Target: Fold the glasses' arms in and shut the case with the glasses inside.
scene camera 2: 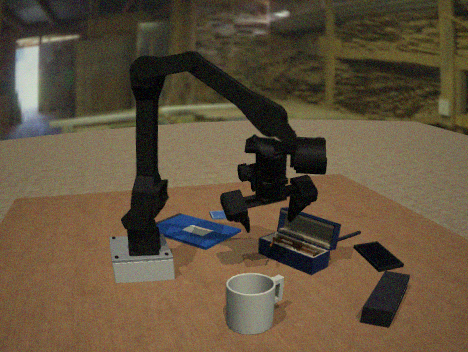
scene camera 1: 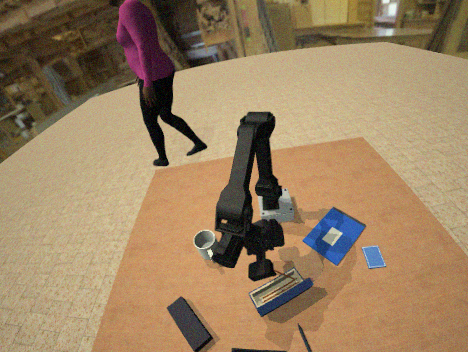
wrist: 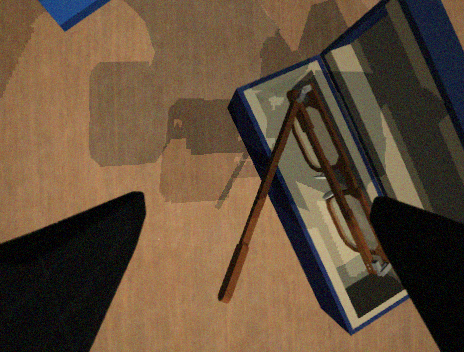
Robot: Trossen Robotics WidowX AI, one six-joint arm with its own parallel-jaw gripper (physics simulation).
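Where they show: gripper, fingertip midpoint: [scene camera 2: 268, 226] [scene camera 1: 273, 262] [wrist: 259, 205]; arm's base, link origin: [scene camera 2: 143, 249] [scene camera 1: 270, 203].
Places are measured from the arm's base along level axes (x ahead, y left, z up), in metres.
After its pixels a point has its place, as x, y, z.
The blue case [scene camera 1: 267, 309] @[0.404, -0.034, 0.040] [scene camera 2: 285, 257] @[0.304, -0.020, -0.037] [wrist: 302, 250] @[0.315, -0.043, -0.034] stands on the table with its lid [scene camera 2: 307, 230] @[0.370, 0.022, 0.004] [wrist: 400, 90] @[0.355, 0.055, 0.008] open. Brown glasses [scene camera 2: 300, 246] @[0.345, -0.004, -0.022] [wrist: 337, 187] @[0.332, 0.000, -0.020] lie inside. One glasses arm lies folded along the frame. The other arm [scene camera 1: 285, 274] [wrist: 254, 215] sticks out over the case's long wall, its tip beyond the wall in the wrist view. My gripper [scene camera 1: 242, 271] [scene camera 2: 270, 225] @[0.266, -0.008, 0.037] [wrist: 259, 205] @[0.266, -0.008, 0.037] is open and empty above the table beside the case. In the wrist view the protruding arm lies between its fingers, and the right finger hides part of the case.
A grey mug [scene camera 1: 205, 242] @[0.134, -0.262, -0.042] [scene camera 2: 250, 305] @[0.153, -0.280, 0.010] stands near the gripper side. A blue book [scene camera 1: 350, 235] @[0.156, 0.282, -0.047] [scene camera 2: 175, 227] @[0.096, 0.244, -0.047] [wrist: 75, 10] @[0.160, 0.114, -0.047] and a blue card [scene camera 1: 374, 257] @[0.252, 0.338, -0.050] [scene camera 2: 218, 215] @[0.227, 0.326, -0.050] lie flat. A black block [scene camera 1: 190, 325] @[0.439, -0.262, -0.020] [scene camera 2: 385, 300] @[0.401, -0.309, -0.020], a phone [scene camera 2: 379, 255] @[0.529, -0.075, -0.047] and a pen [scene camera 1: 304, 337] @[0.467, 0.061, -0.046] [scene camera 2: 350, 235] @[0.521, 0.073, -0.048] lie around the case.
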